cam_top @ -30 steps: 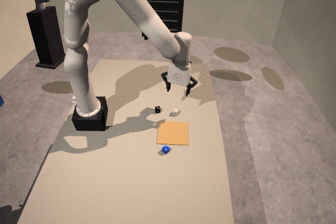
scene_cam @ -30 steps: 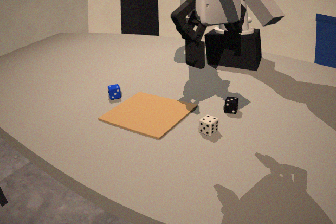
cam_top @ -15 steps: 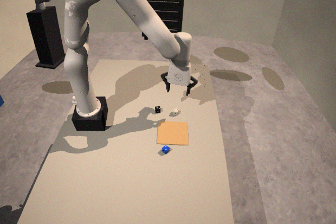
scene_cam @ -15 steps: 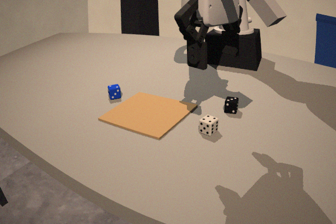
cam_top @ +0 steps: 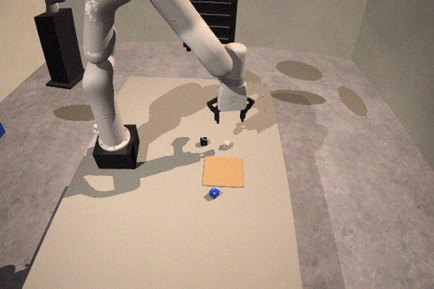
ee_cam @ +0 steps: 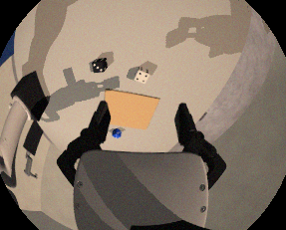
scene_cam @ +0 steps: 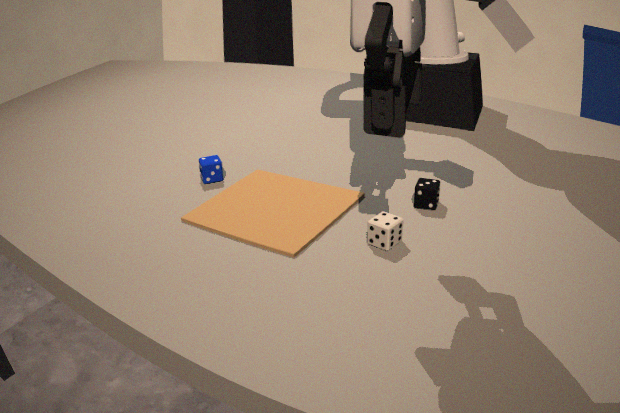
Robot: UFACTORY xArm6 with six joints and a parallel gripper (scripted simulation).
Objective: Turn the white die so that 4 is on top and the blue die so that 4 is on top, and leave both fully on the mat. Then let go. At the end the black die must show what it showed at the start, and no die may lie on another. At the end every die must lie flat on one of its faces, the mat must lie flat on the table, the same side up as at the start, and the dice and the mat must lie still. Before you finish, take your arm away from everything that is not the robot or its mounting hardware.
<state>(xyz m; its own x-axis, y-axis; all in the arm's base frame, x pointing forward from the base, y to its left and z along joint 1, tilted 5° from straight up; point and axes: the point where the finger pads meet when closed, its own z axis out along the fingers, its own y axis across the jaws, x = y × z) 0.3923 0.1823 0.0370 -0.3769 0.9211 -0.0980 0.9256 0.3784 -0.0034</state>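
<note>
Now: the white die 10 mm to the right of my hand and 120 mm below it. Also, from my hand: blue die (250 mm to the right, 120 mm below); then orange mat (10 mm ahead, 140 mm to the right, 130 mm below); then black die (90 mm behind, 20 mm to the right, 120 mm below).
</note>
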